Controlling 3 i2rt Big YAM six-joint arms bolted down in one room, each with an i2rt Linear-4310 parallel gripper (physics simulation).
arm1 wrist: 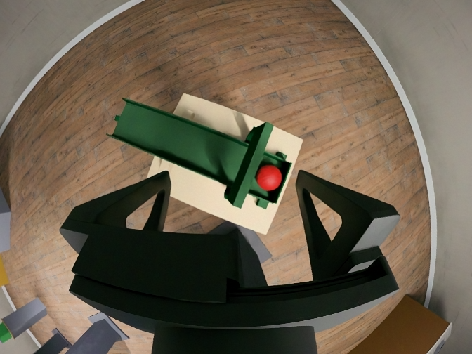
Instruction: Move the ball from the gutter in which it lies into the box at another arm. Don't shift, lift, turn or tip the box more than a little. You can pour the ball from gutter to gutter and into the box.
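A green gutter (175, 137) lies on a cream-topped stand, its open left end sticking out past the stand's edge. A raised green crossbar (250, 165) spans it near the right end. The red ball (269, 178) lies in the gutter's closed right end, beyond the crossbar. The arm1 gripper (231, 174) is open and empty; its fingers are wide apart, and the gutter shows beyond and between the fingertips, touching neither. The grippers of arm2 and arm3 do not show. I cannot make out the box for the ball in this view.
The cream stand top (210, 202) carries the gutter. A brown block-like thing (405, 327) is at the bottom right. Grey arm-like parts (97, 335) and a grey block (25, 316) are at the bottom left. A yellow piece (3, 272) shows at the left edge. Pale walls surround the wooden floor.
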